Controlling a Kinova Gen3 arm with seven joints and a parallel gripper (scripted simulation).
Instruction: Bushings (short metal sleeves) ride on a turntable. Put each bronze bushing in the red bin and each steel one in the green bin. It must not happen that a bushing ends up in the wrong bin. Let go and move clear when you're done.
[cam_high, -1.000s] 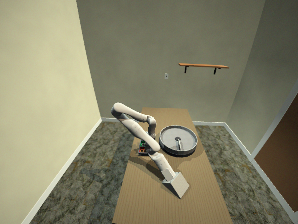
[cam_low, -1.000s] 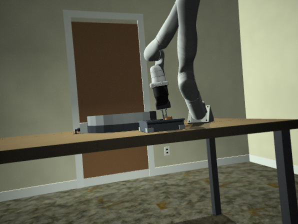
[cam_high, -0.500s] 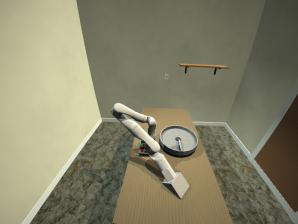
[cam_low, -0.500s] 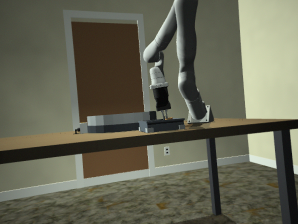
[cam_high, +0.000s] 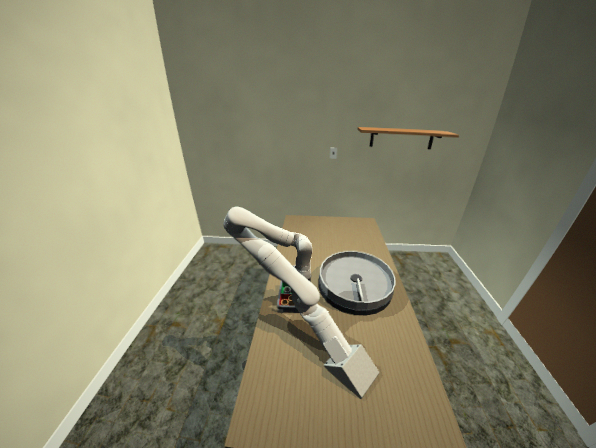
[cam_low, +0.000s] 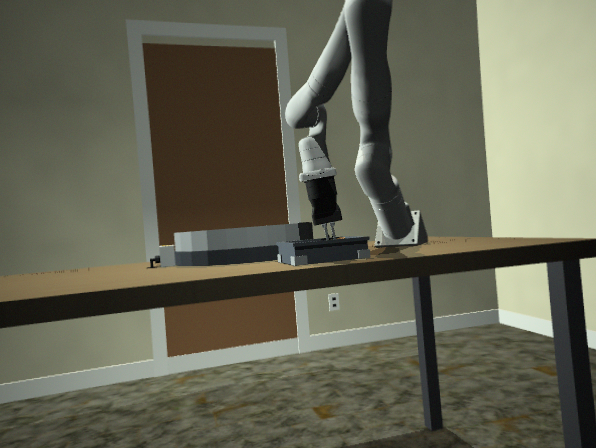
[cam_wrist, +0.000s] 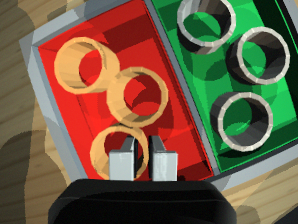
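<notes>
The bin tray is 30 mm ahead of my hand, 40 mm to the left of it and 20 mm below it. The rest, counted from my hand: grey turntable (210 mm ahead, 290 mm to the right, 10 mm above).
</notes>
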